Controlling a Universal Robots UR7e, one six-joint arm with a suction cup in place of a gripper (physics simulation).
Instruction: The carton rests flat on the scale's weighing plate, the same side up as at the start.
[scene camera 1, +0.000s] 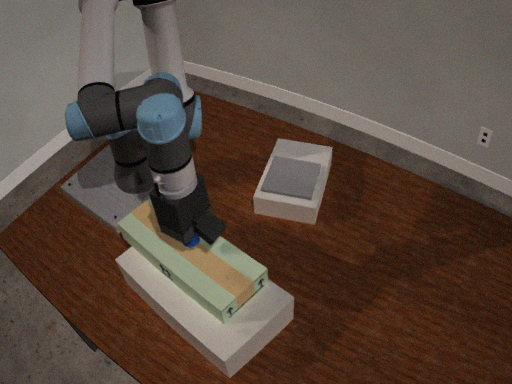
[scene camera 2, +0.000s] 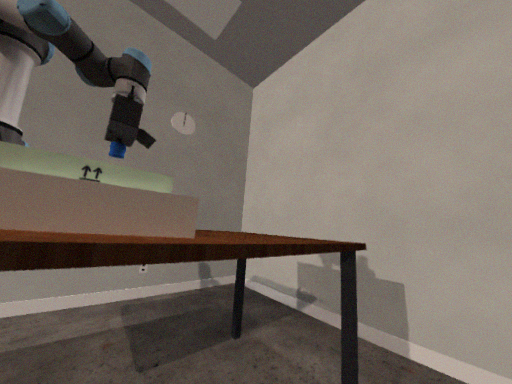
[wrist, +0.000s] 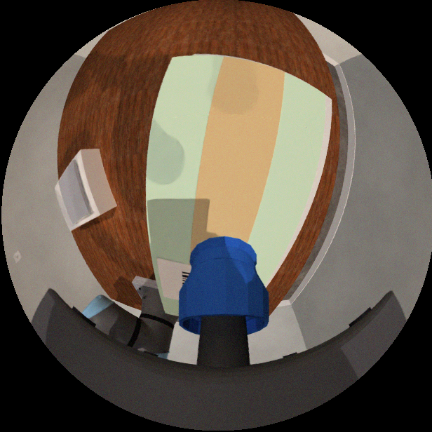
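Where they show: end effector, tool point: (scene camera 1: 191, 240) (scene camera 2: 116, 155); arm's base, origin of the base link: (scene camera 1: 139, 174).
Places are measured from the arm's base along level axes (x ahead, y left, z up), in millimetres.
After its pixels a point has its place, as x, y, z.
A long pale green carton (scene camera 1: 175, 285) (scene camera 2: 135, 180) {427, -272, 93} (wrist: 295, 140) with an orange-tan stripe lies flat on a white block (scene camera 1: 250, 335) {567, -281, 66} (scene camera 2: 100, 215) {374, -322, 3}. Its far left end overhangs the block in scene camera 1. The arrows on its side and end point up. My gripper's blue suction cup (scene camera 1: 191, 242) (scene camera 2: 117, 151) (wrist: 224, 250) is over the carton's top, with a small gap below it in scene camera 2, and holds nothing. The scale (scene camera 1: 285, 208) {431, 86, 8} (wrist: 100, 180) has a grey weighing plate (scene camera 1: 292, 176) {409, 161, 45} (wrist: 79, 192) with nothing on it. The scale does not show in scene camera 2.
The brown wooden table (scene camera 1: 375, 280) {717, 21, -33} (scene camera 2: 220, 238) {637, -350, -33} (wrist: 125, 115) carries the block and the scale. The grey mounting plate (scene camera 1: 90, 185) {-113, -113, 0} of the arm is by the carton's far left end. Walls stand behind the table.
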